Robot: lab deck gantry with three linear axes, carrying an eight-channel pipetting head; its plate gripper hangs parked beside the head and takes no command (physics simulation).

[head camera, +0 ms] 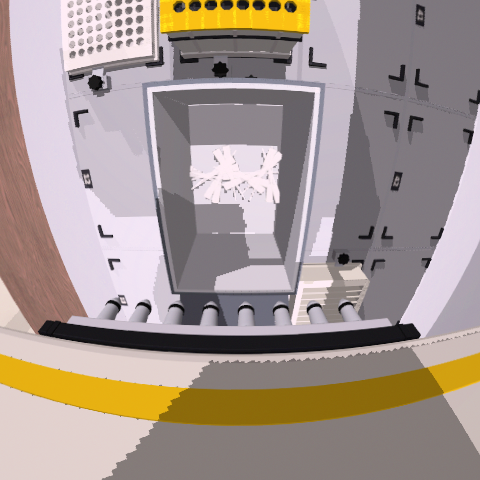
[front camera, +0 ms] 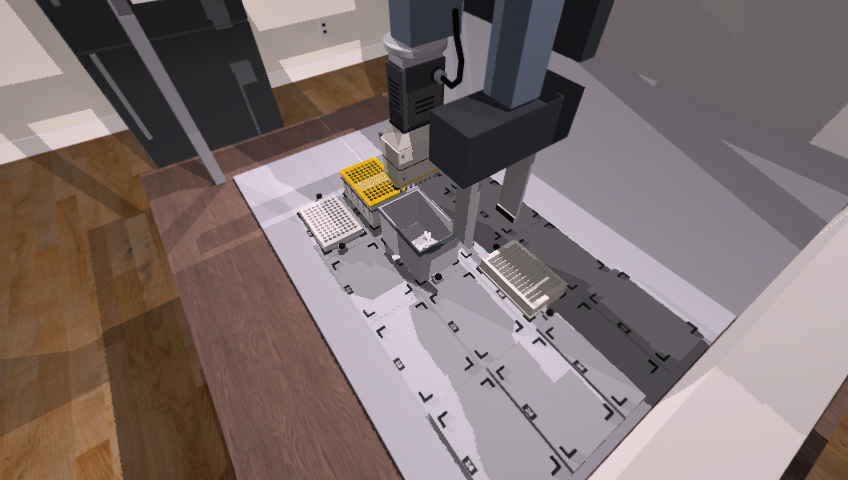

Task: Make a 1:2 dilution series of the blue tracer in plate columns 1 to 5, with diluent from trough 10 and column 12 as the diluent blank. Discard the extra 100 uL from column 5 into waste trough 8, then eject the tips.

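Observation:
The pipetting head point(front camera: 405, 155) point(head camera: 245, 327) is raised, seen behind the waste bin in the front view. Its eight nozzles are bare, with no tips, near the bin's lower edge in the head view. White used tips point(front camera: 425, 239) point(head camera: 227, 175) lie heaped in the grey bin point(front camera: 395, 237) point(head camera: 235, 120). The white plate point(front camera: 342, 239) point(head camera: 115, 60) sits at left; no blue shows in its visible wells. The trough block point(front camera: 505, 291) point(head camera: 325, 272) stands right of the bin; its trough contents cannot be read. My parked gripper point(front camera: 487, 228) is open and empty, beside the head.
The yellow tip rack point(front camera: 373, 202) point(head camera: 235, 22) stands beyond the bin, next to the plate, partly hidden by the head in the front view. The bin's walls rise above the plate. Black clamp knobs point(front camera: 437, 277) point(head camera: 95, 82) stick up beside the labware.

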